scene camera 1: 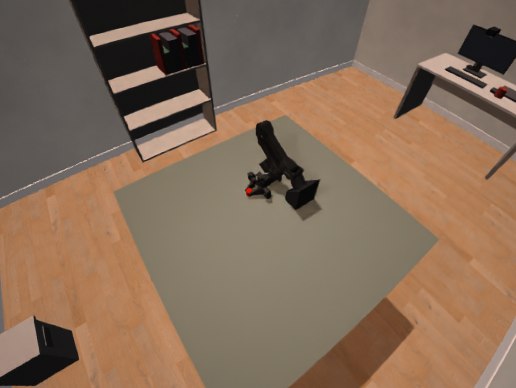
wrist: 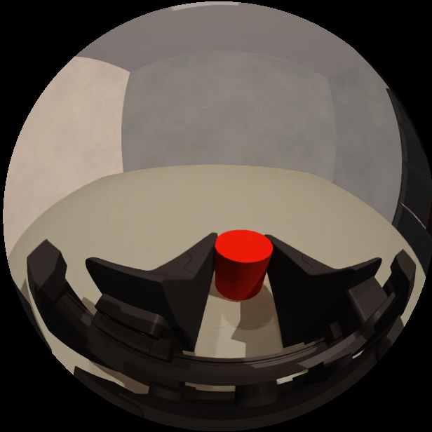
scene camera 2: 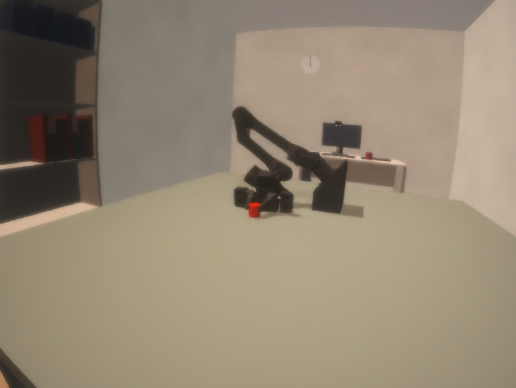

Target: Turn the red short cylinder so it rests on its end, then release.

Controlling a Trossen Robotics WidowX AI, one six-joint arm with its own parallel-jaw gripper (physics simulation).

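Observation:
The red short cylinder [scene camera 1: 249, 191] [scene camera 2: 254, 210] [wrist: 242, 265] is upright, with its round end facing up, between the two fingertips. My gripper [scene camera 1: 252, 190] [scene camera 2: 255, 207] [wrist: 240, 239] is shut on it, with one dark finger against each side. The gripper lies low and roughly level over the green mat [scene camera 1: 260, 280] [scene camera 2: 280, 300]. In scene camera 2 the cylinder's lower end is at or very near the mat; whether it touches cannot be told for certain. In the wrist view a shadow lies on the mat below the cylinder.
The arm's base [scene camera 1: 302, 194] [scene camera 2: 330, 191] stands on the mat beside the gripper. A bookshelf [scene camera 1: 208, 95] stands against the wall behind the mat. A desk [scene camera 1: 440, 62] [scene camera 2: 400, 163] with a monitor [scene camera 1: 487, 49] [scene camera 2: 341, 135] stands farther off. A dark cabinet [scene camera 1: 57, 345] stands at the lower left in scene camera 1.

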